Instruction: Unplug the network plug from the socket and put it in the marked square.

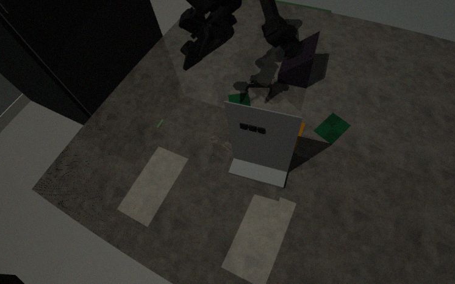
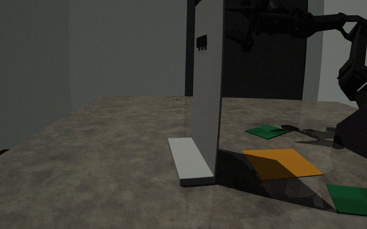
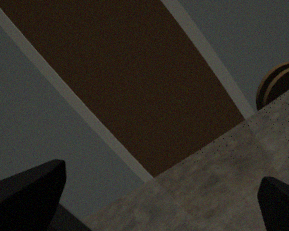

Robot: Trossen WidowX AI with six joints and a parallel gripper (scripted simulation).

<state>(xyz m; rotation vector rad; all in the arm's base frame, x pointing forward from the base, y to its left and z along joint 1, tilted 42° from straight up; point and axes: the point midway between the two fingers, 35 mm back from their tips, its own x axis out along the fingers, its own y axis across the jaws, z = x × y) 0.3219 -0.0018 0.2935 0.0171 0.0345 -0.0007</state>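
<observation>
Now: the network plug 7 cm ahead of my gripper tip, 21 cm to the left of it and 8 cm below it. The rest, counted from my gripper tip: upright panel: 9 cm ahead, 20 cm to the left, 15 cm below; then orange square: 6 cm behind, 24 cm to the left, 28 cm below.
</observation>
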